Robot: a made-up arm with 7 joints.
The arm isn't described. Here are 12 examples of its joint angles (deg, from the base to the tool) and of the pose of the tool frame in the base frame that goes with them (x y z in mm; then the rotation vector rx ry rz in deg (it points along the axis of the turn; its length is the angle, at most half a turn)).
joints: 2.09 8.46 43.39 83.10 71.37 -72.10 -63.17
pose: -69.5 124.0 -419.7 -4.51 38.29 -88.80
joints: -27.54 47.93 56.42 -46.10 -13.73 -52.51 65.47
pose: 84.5 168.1 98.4 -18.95 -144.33 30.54
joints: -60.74 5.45 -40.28 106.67 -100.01 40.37 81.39
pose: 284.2 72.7 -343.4 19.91 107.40 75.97
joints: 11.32 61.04 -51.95 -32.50 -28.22 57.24 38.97
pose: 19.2 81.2 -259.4 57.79 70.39 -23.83
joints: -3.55 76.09 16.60 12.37 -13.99 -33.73 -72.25
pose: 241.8 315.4 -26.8 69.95 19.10 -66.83
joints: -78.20 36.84 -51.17 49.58 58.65 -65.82 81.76
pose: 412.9 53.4 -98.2 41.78 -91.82 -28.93
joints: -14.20 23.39 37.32 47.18 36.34 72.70 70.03
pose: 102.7 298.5 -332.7 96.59 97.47 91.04
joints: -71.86 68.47 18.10 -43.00 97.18 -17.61 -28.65
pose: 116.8 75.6 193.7 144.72 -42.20 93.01
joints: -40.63 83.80 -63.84 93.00 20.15 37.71 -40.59
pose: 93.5 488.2 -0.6 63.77 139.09 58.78
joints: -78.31 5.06 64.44 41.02 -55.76 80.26 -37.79
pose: 418.3 97.7 -70.5 -96.42 2.35 -78.88
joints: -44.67 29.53 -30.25 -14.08 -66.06 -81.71 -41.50
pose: 276.9 15.0 -51.8 -30.39 -104.34 -49.80
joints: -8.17 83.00 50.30 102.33 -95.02 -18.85 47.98
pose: -34.8 489.8 -76.7 -54.86 -29.93 149.44
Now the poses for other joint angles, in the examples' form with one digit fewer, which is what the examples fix.
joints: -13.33 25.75 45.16 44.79 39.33 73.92 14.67
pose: 89 326 -310 31.5 115.3 71.5
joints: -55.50 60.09 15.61 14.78 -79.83 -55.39 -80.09
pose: 277 278 114 40.5 -98.9 -44.5
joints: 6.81 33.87 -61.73 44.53 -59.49 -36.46 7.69
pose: -45 147 -408 -0.4 53.9 -1.1
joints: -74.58 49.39 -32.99 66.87 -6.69 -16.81 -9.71
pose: 417 243 -54 53.9 0.6 -2.9
